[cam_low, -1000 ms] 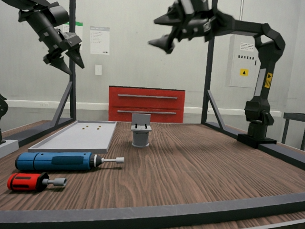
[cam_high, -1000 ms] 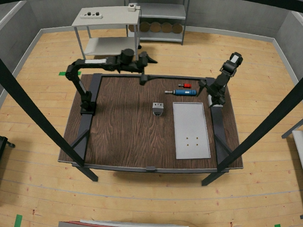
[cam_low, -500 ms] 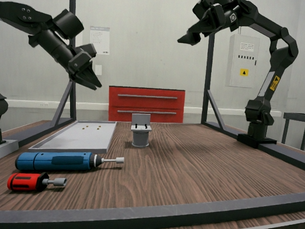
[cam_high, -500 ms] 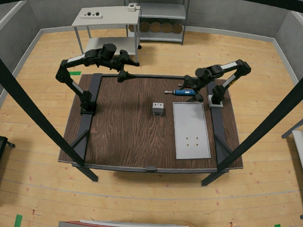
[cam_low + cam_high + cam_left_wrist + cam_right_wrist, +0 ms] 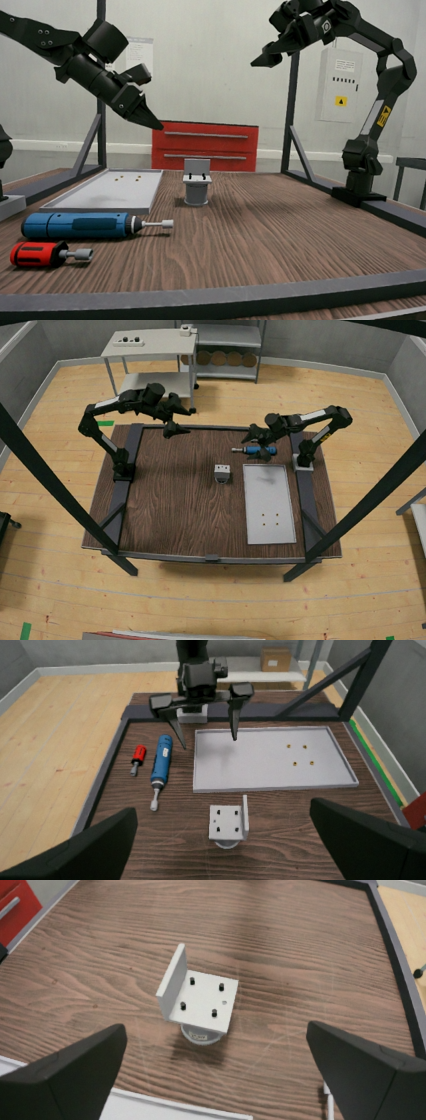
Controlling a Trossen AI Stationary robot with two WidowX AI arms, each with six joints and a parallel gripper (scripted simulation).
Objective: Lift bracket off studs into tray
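Now: the grey bracket 13 cm below my right hand, 12 cm to the left of it and 2 cm behind it. Also, from my right hand: grey joint module: 17 cm below, 12 cm to the left, 2 cm behind; then red screwdriver: 19 cm below, 19 cm ahead, 11 cm to the right; then grey tray: 20 cm below, 17 cm behind, 9 cm to the right.
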